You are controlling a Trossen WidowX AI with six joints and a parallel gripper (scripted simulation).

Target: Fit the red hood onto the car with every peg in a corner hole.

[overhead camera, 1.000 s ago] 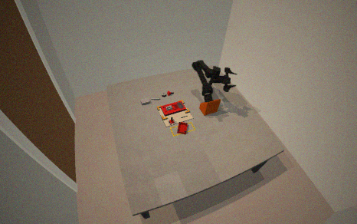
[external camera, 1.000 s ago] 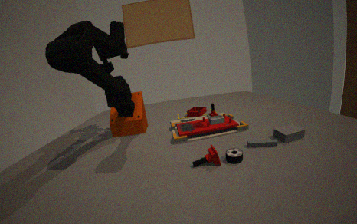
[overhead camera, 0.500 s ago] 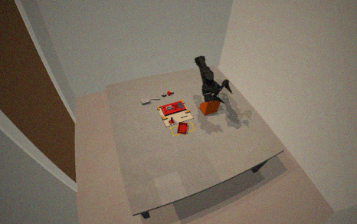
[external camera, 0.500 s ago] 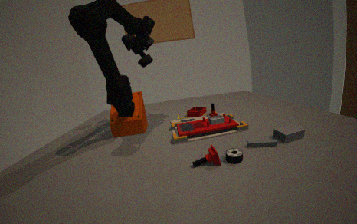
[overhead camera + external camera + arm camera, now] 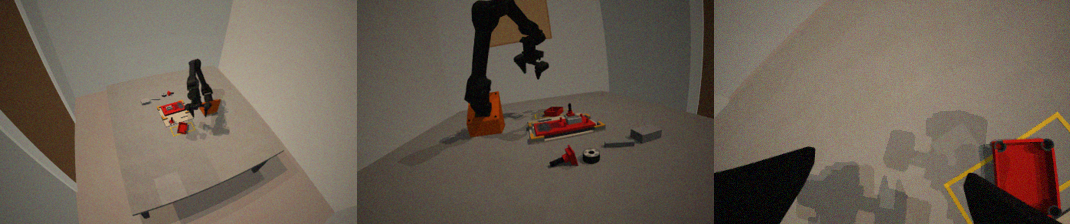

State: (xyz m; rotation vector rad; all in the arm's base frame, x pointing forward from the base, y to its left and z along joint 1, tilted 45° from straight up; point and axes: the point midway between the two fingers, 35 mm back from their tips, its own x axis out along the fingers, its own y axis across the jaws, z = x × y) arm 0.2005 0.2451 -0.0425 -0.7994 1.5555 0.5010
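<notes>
The red hood lies 9 cm ahead of my gripper tip, 8 cm to the right of it and 19 cm below it. Round my gripper tip: black wheel: 12 cm ahead, 50 cm to the right, 19 cm below; grey engine block: 13 cm ahead, 29 cm to the right, 17 cm below; jig: 10 cm ahead, 27 cm to the right, 19 cm below.
</notes>
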